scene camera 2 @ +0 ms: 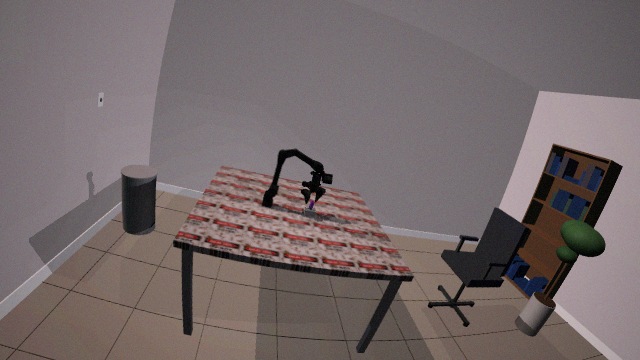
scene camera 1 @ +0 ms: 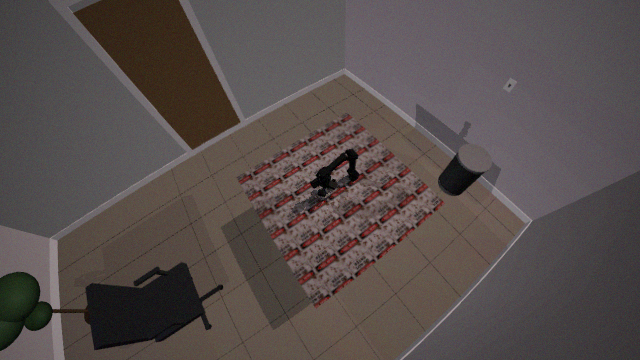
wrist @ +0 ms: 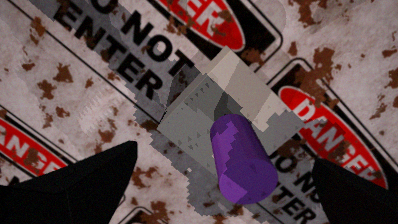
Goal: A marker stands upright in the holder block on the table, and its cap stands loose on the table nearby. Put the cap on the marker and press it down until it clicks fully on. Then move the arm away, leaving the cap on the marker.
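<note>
Through the wrist camera I can see my gripper (wrist: 224, 158), and that same view also shows me a purple cap (wrist: 246, 175).
</note>
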